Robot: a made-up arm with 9 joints. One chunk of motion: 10 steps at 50 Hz.
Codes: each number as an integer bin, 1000 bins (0 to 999) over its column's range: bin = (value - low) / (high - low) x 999, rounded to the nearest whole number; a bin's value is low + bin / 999 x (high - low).
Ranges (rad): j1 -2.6..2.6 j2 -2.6..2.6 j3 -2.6..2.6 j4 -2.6..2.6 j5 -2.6..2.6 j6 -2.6..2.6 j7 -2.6..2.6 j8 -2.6..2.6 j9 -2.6..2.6
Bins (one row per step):
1: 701 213 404 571 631 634 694 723 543
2: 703 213 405 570 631 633 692 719 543
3: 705 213 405 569 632 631 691 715 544
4: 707 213 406 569 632 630 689 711 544
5: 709 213 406 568 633 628 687 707 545
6: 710 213 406 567 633 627 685 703 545
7: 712 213 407 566 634 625 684 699 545
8: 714 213 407 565 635 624 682 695 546
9: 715 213 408 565 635 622 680 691 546
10: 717 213 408 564 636 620 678 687 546
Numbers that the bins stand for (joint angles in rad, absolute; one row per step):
1: 1.0488 -1.4913 -0.4971 0.3722 0.6845 0.7001 1.0124 1.1634 0.2264
2: 1.0593 -1.4913 -0.4919 0.3670 0.6845 0.6949 1.0020 1.1425 0.2264
3: 1.0697 -1.4913 -0.4919 0.3618 0.6897 0.6845 0.9968 1.1217 0.2316
4: 1.0801 -1.4913 -0.4867 0.3618 0.6897 0.6793 0.9864 1.1009 0.2316
5: 1.0905 -1.4913 -0.4867 0.3566 0.6949 0.6689 0.9760 1.0801 0.2368
6: 1.0957 -1.4913 -0.4867 0.3514 0.6949 0.6637 0.9656 1.0593 0.2368
7: 1.1061 -1.4913 -0.4815 0.3461 0.7001 0.6533 0.9604 1.0384 0.2368
8: 1.1165 -1.4913 -0.4815 0.3409 0.7053 0.6480 0.9499 1.0176 0.2420
9: 1.1217 -1.4913 -0.4763 0.3409 0.7053 0.6376 0.9395 0.9968 0.2420
10: 1.1321 -1.4913 -0.4763 0.3357 0.7105 0.6272 0.9291 0.9760 0.2420

